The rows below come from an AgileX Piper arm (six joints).
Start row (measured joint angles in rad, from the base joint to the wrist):
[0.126 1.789 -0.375 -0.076 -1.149 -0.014]
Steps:
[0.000 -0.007 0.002 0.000 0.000 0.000]
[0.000 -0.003 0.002 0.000 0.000 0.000]
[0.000 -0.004 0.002 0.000 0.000 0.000]
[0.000 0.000 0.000 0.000 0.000 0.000]
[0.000 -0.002 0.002 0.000 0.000 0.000]
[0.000 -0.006 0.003 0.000 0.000 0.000]
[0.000 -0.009 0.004 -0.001 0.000 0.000]
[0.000 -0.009 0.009 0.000 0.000 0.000]
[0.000 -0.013 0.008 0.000 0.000 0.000]
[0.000 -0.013 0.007 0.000 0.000 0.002]
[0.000 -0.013 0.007 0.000 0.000 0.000]
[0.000 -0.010 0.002 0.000 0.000 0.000]
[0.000 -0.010 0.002 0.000 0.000 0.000]
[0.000 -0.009 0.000 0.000 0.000 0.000]
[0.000 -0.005 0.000 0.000 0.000 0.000]
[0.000 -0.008 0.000 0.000 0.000 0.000]
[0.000 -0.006 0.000 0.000 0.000 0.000]
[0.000 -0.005 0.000 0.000 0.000 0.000]
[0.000 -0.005 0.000 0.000 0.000 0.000]
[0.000 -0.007 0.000 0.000 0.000 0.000]
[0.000 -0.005 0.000 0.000 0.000 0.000]
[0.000 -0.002 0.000 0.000 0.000 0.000]
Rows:
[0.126 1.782 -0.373 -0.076 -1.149 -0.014]
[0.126 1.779 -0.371 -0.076 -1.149 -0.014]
[0.126 1.775 -0.369 -0.076 -1.149 -0.014]
[0.126 1.775 -0.369 -0.076 -1.149 -0.014]
[0.126 1.773 -0.367 -0.076 -1.149 -0.014]
[0.126 1.767 -0.364 -0.076 -1.149 -0.014]
[0.126 1.758 -0.360 -0.077 -1.149 -0.014]
[0.126 1.749 -0.351 -0.077 -1.149 -0.014]
[0.126 1.736 -0.343 -0.077 -1.149 -0.014]
[0.126 1.723 -0.336 -0.077 -1.149 -0.012]
[0.126 1.710 -0.329 -0.077 -1.149 -0.012]
[0.126 1.700 -0.327 -0.077 -1.149 -0.012]
[0.126 1.690 -0.325 -0.077 -1.149 -0.012]
[0.126 1.681 -0.325 -0.077 -1.149 -0.012]
[0.126 1.676 -0.325 -0.077 -1.149 -0.012]
[0.126 1.668 -0.325 -0.077 -1.149 -0.012]
[0.126 1.662 -0.325 -0.077 -1.149 -0.012]
[0.126 1.657 -0.325 -0.077 -1.149 -0.012]
[0.126 1.652 -0.325 -0.077 -1.149 -0.012]
[0.126 1.645 -0.325 -0.077 -1.149 -0.012]
[0.126 1.640 -0.325 -0.077 -1.149 -0.012]
[0.126 1.638 -0.325 -0.077 -1.149 -0.012]

